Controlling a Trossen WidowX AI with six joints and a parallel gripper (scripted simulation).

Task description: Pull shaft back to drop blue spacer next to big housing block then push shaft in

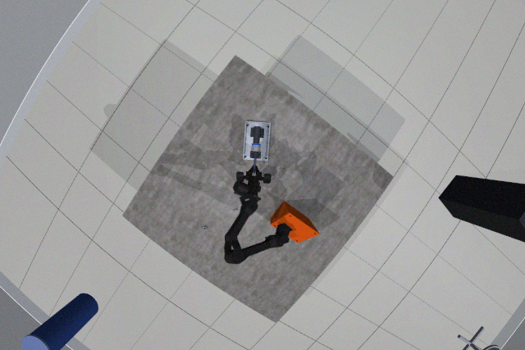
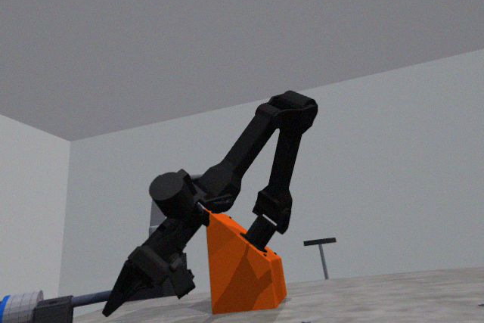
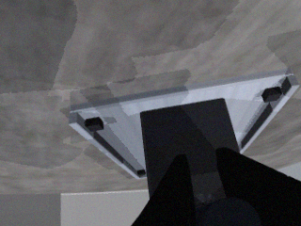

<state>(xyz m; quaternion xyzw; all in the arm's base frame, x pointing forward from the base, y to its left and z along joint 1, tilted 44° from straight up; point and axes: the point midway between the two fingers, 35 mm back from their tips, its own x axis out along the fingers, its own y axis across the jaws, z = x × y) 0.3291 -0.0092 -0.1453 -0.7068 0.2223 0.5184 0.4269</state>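
Now: the thin shaft 30 mm to the right of my gripper tip, 30 mm ahead of it and 20 mm above it. Also, from my gripper tip: blue spacer: 90 mm to the right, 80 mm ahead, 20 mm above; silver ring: 70 mm to the right, 60 mm ahead, 20 mm above.
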